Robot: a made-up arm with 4 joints.
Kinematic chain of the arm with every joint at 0, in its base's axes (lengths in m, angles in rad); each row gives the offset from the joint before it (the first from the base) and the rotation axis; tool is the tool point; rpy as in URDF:
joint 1: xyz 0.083 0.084 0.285 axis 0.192 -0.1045 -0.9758
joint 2: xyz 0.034 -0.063 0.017 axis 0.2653 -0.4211 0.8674
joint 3: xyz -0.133 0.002 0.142 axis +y
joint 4: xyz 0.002 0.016 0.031 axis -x
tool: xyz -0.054 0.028 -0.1 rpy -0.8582 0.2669 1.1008
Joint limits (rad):
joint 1: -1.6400..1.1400
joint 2: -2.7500..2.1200
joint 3: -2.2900..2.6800
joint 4: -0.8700..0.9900
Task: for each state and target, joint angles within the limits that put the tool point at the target. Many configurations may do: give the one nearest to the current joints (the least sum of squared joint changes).
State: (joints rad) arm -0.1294 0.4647 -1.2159 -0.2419
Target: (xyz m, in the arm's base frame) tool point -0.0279 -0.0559 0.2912
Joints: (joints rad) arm 0.0610 1.1223 -0.7822 -0.2571
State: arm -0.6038 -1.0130 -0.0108 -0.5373
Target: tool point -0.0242 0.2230 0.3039
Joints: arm -1.5027 -1.4540 -0.3157 -0.4065
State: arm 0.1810 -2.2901 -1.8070 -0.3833
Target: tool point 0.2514 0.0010 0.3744
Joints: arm 0.1132 -1.9488 -2.2817 0.0607
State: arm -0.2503 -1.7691 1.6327 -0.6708
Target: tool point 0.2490 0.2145 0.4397
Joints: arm -0.0894 -1.2591 1.7213 -0.8088
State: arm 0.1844 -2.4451 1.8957 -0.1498
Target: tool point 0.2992 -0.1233 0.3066
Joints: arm 0.3856 -2.4052 2.2670 -0.8221
